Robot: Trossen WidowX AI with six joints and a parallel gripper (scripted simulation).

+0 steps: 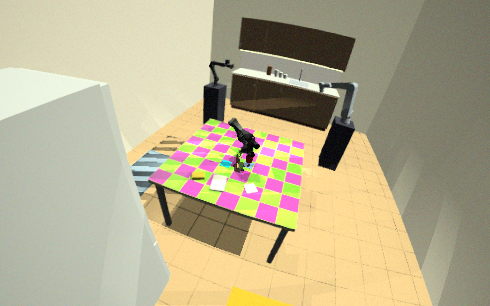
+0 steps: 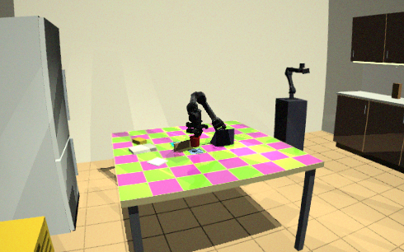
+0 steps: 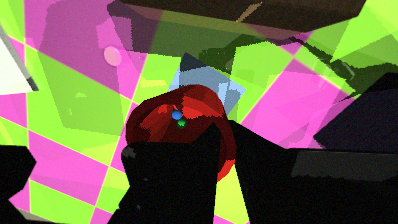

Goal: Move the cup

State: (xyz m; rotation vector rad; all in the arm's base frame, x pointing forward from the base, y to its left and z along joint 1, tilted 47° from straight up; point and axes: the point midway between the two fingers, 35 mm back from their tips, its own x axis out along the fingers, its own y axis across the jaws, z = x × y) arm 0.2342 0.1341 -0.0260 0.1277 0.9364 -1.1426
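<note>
Right now my gripper tip is 12 cm short of the cyan pad, 18 cm to the left of it and 9 cm above it. The rest, counted from my gripper tip: light blue pad: 2 cm ahead, 2 cm to the left, 9 cm below; then wooden block: 7 cm ahead, 8 cm to the right, 6 cm below; then red cup: 3 cm ahead, 2 cm to the left.
</note>
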